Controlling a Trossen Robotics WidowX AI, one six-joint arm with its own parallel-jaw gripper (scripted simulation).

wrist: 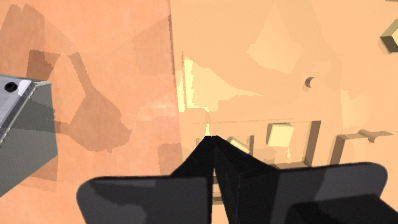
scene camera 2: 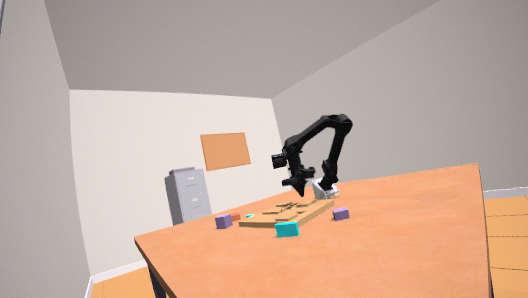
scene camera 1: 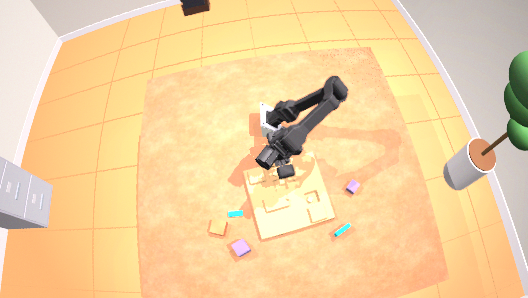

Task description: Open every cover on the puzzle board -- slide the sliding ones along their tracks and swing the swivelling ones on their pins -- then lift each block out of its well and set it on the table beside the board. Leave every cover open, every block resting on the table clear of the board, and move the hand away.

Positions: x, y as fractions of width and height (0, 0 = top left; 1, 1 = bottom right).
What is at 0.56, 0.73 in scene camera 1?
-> A tan puzzle board.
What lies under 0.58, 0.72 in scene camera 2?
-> A tan puzzle board.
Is my gripper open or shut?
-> Shut.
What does my gripper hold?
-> Nothing.
